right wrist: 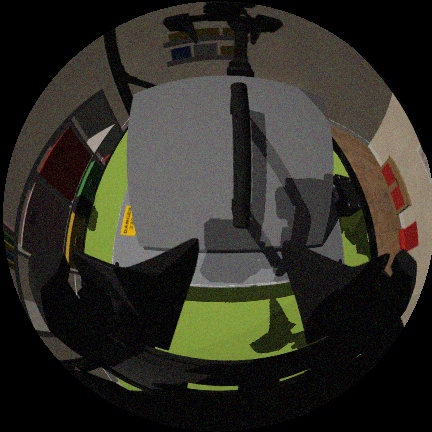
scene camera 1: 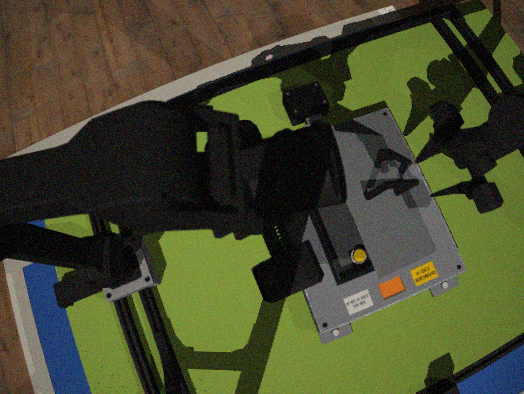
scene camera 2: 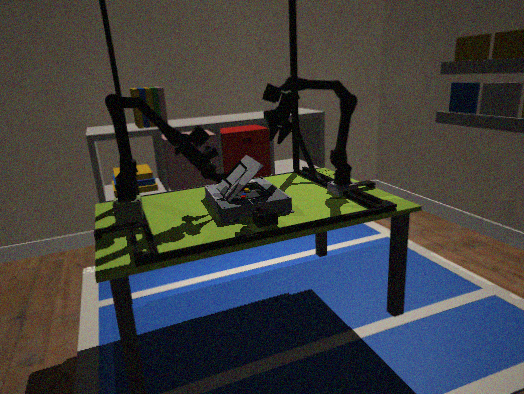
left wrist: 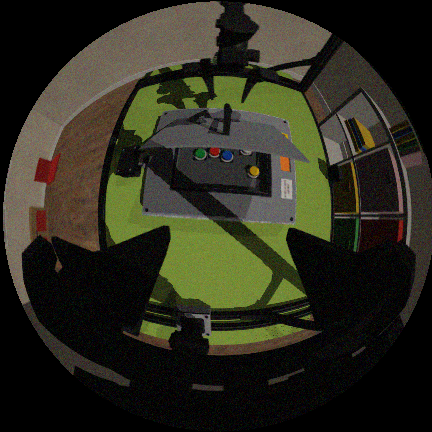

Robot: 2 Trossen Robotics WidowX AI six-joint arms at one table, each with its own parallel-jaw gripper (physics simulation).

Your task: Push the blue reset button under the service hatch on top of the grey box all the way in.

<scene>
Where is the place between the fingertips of my right gripper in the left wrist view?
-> At 226, 100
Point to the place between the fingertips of my right gripper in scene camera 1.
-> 423, 179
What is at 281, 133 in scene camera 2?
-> My left gripper.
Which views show my left gripper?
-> The right wrist view, scene camera 1, scene camera 2 and the left wrist view: all of them.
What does my right gripper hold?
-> Nothing.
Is my left gripper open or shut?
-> Open.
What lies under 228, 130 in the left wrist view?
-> A service hatch.
</scene>
